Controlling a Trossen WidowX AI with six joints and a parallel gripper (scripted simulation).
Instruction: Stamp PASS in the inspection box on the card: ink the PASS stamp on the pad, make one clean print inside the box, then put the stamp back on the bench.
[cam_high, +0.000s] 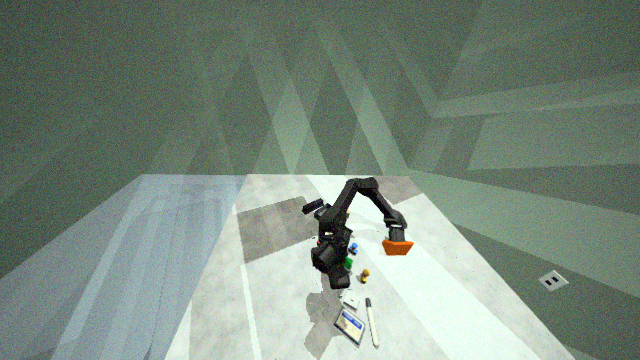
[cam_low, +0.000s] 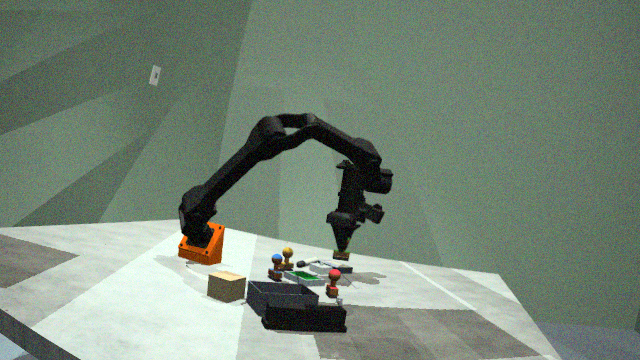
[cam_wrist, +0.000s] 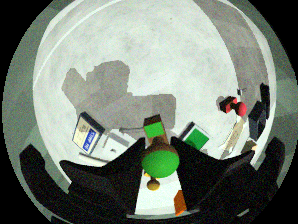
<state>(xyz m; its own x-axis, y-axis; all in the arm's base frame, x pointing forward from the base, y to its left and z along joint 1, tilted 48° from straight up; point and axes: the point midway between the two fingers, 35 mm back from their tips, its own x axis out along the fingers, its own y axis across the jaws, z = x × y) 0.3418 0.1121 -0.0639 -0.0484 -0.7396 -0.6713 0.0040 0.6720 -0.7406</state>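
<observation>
The green ink pad lies 7 cm behind my gripper tip, 7 cm to the right of it and 8 cm below it. Round my gripper tip: green-knobbed stamp right at my gripper tip; yellow-knobbed stamp 14 cm behind, 6 cm below; red-knobbed stamp 2 cm ahead, 16 cm to the right, 6 cm below.
</observation>
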